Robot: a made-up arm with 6 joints. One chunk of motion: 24 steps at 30 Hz.
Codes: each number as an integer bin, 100 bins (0 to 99) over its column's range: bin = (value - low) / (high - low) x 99, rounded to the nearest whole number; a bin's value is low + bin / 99 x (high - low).
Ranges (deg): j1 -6..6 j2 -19..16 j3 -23..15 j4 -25..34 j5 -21..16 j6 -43..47
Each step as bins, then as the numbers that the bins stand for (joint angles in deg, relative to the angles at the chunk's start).
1 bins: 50 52 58 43 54 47
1 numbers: 0.06 -0.62 -0.74 0.63 -0.82 -0.27
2 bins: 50 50 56 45 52 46
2 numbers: 0.06 -1.32 -1.51 1.82 -1.57 -1.18
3 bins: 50 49 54 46 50 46
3 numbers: 0.06 -1.68 -2.27 2.41 -2.31 -1.18
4 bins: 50 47 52 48 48 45
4 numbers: 0.06 -2.38 -3.04 3.61 -3.06 -2.09
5 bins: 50 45 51 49 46 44
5 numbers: 0.06 -3.09 -3.42 4.20 -3.81 -3.00
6 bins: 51 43 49 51 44 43
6 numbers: 0.18 -3.80 -4.19 5.39 -4.56 -3.91
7 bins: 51 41 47 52 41 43
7 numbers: 0.18 -4.51 -4.96 5.99 -5.68 -3.91
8 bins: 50 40 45 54 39 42
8 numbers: 0.06 -4.86 -5.73 7.18 -6.42 -4.82
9 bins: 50 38 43 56 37 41
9 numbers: 0.06 -5.57 -6.49 8.37 -7.17 -5.73
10 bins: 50 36 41 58 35 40
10 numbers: 0.06 -6.27 -7.26 9.57 -7.92 -6.64
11 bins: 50 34 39 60 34 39
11 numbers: 0.06 -6.98 -8.03 10.76 -8.29 -7.55
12 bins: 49 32 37 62 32 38
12 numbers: -0.06 -7.69 -8.80 11.95 -9.04 -8.45
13 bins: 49 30 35 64 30 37
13 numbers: -0.06 -8.39 -9.57 13.14 -9.79 -9.36
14 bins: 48 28 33 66 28 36
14 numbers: -0.18 -9.10 -10.33 14.33 -10.54 -10.27
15 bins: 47 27 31 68 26 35
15 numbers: -0.30 -9.45 -11.10 15.53 -11.28 -11.18
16 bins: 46 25 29 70 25 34
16 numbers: -0.42 -10.16 -11.87 16.72 -11.66 -12.09
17 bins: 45 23 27 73 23 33
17 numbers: -0.55 -10.87 -12.64 18.51 -12.40 -13.00
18 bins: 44 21 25 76 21 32
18 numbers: -0.67 -11.58 -13.40 20.29 -13.15 -13.91
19 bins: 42 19 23 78 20 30
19 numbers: -0.91 -12.28 -14.17 21.48 -13.53 -15.73
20 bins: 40 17 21 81 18 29
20 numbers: -1.15 -12.99 -14.94 23.27 -14.27 -16.64
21 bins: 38 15 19 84 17 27
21 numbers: -1.39 -13.70 -15.71 25.06 -14.65 -18.45
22 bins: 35 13 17 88 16 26
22 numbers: -1.76 -14.40 -16.47 27.44 -15.02 -19.36
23 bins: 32 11 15 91 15 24
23 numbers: -2.12 -15.11 -17.24 29.23 -15.39 -21.18
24 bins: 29 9 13 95 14 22
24 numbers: -2.48 -15.82 -18.01 31.62 -15.77 -23.00
